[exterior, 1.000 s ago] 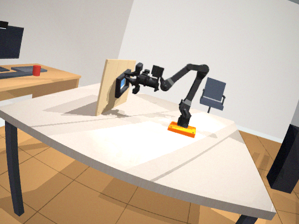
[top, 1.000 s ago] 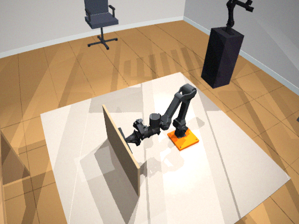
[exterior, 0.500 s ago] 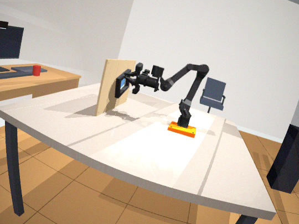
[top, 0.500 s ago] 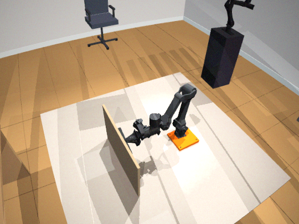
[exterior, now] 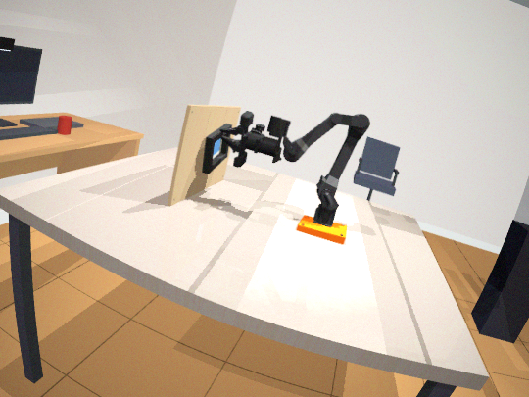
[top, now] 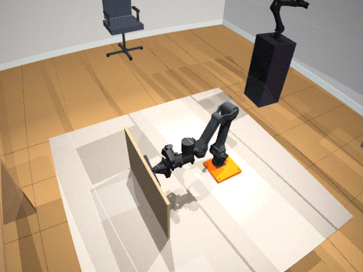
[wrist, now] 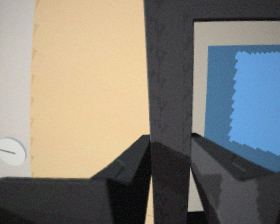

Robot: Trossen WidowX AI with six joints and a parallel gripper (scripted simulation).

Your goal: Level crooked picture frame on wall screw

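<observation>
Now: gripper tip 10 mm short of the picture frame, 10 mm to the left of it and 50 mm above it. The rest, counted from my gripper tip: wall board (20 mm ahead, 60 mm below).
</observation>
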